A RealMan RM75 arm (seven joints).
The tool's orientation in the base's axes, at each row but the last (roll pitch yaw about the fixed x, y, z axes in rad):
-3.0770 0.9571 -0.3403
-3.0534 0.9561 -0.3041
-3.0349 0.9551 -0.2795
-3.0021 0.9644 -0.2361
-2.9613 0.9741 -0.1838
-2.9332 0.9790 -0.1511
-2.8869 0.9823 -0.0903
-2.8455 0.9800 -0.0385
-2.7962 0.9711 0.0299
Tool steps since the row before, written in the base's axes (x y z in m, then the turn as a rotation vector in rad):
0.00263 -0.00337 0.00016 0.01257 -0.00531 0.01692
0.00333 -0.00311 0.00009 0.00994 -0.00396 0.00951
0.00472 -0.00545 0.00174 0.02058 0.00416 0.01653
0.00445 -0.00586 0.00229 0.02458 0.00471 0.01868
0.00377 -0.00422 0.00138 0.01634 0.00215 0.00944
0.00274 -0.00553 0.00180 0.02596 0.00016 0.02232
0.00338 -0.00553 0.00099 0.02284 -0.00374 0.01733
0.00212 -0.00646 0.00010 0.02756 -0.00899 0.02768
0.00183 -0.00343 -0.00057 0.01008 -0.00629 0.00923
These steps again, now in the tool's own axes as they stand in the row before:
0.00194 0.00210 -0.00318 -0.00599 -0.00054 -0.02089
0.00230 0.00166 -0.00357 -0.00162 -0.00045 -0.01422
0.00207 0.00328 -0.00632 -0.00273 -0.01226 -0.02359
0.00137 0.00378 -0.00658 -0.00236 -0.01431 -0.02766
0.00137 0.00260 -0.00503 0.00100 -0.00829 -0.01706
0.00048 0.00413 -0.00490 -0.00422 -0.01096 -0.03216
0.00132 0.00409 -0.00495 -0.00160 -0.00565 -0.02831
0.00124 0.00551 -0.00379 -0.00746 -0.00368 -0.03921
0.00145 0.00290 -0.00222 -0.00204 0.00167 -0.01481

